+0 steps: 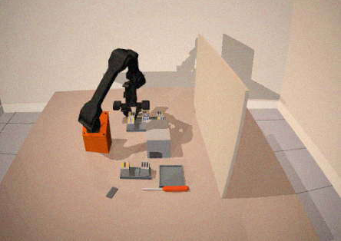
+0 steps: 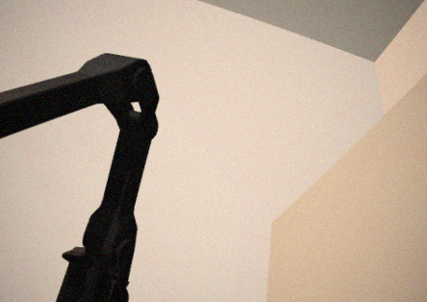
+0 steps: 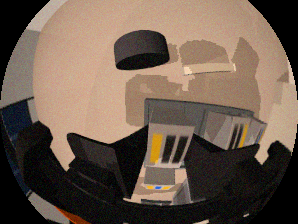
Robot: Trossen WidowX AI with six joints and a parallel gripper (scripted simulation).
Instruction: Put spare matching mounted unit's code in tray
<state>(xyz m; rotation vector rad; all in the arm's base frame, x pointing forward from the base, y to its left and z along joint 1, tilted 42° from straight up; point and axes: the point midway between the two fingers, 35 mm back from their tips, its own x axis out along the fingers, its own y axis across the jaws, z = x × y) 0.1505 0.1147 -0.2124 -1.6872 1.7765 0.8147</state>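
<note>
My gripper tip is 41 cm to the left of the grey tray, 18 cm short of it and 1 cm above it. Round my gripper tip: tall beige panel (36 cm ahead, 21 cm above, 20 cm to the right); then grey mounted unit (20 cm to the right, 13 cm ahead, 3 cm above); then grey spare (2 cm above).
</note>
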